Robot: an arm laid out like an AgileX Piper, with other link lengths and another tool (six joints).
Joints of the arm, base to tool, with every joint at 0 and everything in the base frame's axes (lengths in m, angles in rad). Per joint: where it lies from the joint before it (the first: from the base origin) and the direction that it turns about. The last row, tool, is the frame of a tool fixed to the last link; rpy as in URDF.
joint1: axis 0 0 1 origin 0 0 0.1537
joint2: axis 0 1 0 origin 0 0 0
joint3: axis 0 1 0 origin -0.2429 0 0.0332
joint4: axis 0.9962 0 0.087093 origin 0.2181 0 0.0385
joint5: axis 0 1 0 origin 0 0 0
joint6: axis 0.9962 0 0.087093 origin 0.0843 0 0.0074
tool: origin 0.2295 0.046 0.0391 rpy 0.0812 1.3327 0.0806
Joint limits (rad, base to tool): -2.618..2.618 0..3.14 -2.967..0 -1.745..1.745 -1.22..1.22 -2.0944..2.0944
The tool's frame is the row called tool.
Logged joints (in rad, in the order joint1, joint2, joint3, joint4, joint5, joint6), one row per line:
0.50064 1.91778 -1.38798 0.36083 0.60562 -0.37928
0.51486 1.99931 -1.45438 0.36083 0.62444 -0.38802
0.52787 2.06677 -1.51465 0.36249 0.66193 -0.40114
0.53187 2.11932 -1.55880 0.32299 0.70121 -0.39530
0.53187 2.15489 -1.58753 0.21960 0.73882 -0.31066
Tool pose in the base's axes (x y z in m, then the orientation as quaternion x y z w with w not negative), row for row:
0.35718 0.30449 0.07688 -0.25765 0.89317 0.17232 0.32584
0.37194 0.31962 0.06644 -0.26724 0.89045 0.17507 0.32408
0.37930 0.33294 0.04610 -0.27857 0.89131 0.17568 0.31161
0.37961 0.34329 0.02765 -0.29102 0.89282 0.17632 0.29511
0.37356 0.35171 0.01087 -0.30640 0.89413 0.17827 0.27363
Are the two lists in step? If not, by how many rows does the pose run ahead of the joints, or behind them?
The pose runs 2 rows behind the joints: the pose in row i belongs to the joints in row i - 2.
